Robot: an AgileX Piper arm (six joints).
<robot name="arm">
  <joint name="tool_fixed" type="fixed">
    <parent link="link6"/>
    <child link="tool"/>
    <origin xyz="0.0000 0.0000 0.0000" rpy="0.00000 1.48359 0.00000"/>
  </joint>
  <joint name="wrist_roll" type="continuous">
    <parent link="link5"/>
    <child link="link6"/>
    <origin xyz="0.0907 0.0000 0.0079"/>
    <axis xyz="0.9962 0 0.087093"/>
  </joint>
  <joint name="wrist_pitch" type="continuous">
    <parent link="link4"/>
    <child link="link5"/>
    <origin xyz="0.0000 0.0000 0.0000"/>
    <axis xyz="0 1 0"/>
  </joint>
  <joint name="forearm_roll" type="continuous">
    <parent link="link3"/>
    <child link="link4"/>
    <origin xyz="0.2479 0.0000 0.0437"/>
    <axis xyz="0.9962 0 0.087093"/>
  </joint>
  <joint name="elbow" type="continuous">
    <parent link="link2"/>
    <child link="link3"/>
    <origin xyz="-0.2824 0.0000 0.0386"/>
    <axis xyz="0 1 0"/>
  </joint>
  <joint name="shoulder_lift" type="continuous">
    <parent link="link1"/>
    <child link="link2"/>
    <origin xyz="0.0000 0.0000 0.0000"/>
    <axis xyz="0 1 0"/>
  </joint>
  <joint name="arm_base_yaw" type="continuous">
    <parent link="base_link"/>
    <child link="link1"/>
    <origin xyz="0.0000 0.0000 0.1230"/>
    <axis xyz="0 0 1"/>
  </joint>
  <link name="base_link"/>
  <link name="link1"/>
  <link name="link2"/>
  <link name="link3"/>
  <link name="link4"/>
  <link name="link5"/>
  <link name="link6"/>
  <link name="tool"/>
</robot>
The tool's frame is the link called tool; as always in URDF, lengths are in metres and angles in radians. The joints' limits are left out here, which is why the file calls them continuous.
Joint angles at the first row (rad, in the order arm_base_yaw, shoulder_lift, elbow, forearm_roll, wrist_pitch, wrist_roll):
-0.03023 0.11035 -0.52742 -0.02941 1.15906 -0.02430
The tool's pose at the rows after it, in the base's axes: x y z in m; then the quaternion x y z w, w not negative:
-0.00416 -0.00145 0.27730 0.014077 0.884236 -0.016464 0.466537
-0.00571 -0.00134 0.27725 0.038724 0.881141 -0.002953 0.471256
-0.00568 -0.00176 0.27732 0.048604 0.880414 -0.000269 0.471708
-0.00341 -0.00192 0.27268 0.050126 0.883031 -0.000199 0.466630
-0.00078 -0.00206 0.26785 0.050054 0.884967 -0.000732 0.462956
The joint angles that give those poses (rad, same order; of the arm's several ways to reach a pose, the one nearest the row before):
-0.03024 0.05372 -0.52743 -0.01887 1.16048 -0.00001
-0.03021 0.04366 -0.52743 -0.01811 1.16048 0.05598
-0.03023 0.04365 -0.52741 -0.02314 1.15956 0.07798
-0.03022 0.04365 -0.50860 -0.02431 1.15227 0.08135
-0.03021 0.04366 -0.48792 -0.02518 1.13991 0.08136

